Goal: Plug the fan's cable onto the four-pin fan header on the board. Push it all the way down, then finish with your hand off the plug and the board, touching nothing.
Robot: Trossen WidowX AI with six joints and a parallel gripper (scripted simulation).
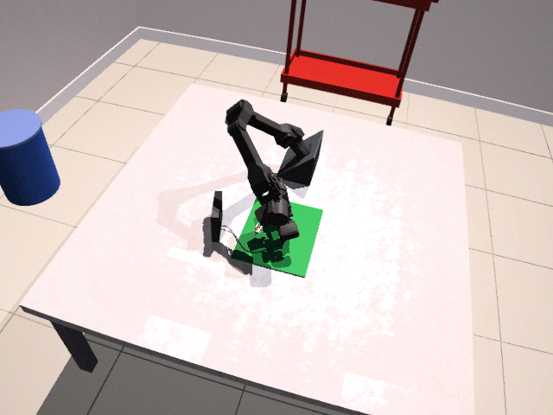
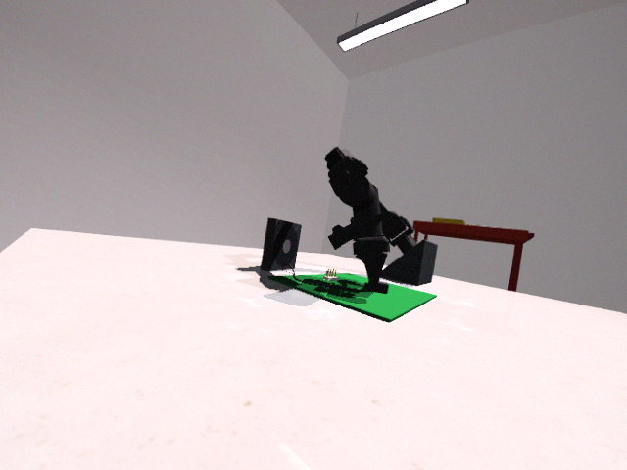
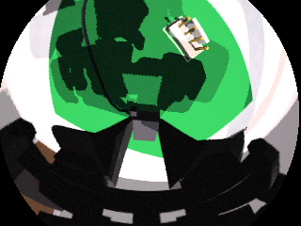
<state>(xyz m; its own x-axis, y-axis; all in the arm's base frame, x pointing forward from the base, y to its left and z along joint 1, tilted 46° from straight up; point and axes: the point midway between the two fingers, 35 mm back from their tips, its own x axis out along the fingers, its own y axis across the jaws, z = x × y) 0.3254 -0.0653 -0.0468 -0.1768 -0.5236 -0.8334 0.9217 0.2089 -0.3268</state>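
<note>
My gripper tip is now 10 mm short of the green board, 20 mm to the left of it and 20 mm above it. Also, from my gripper tip: black fan (40 mm ahead, 220 mm to the right, 50 mm above); fan plug (10 mm to the left); four-pin header (10 mm ahead, 100 mm to the right, 10 mm below).
</note>
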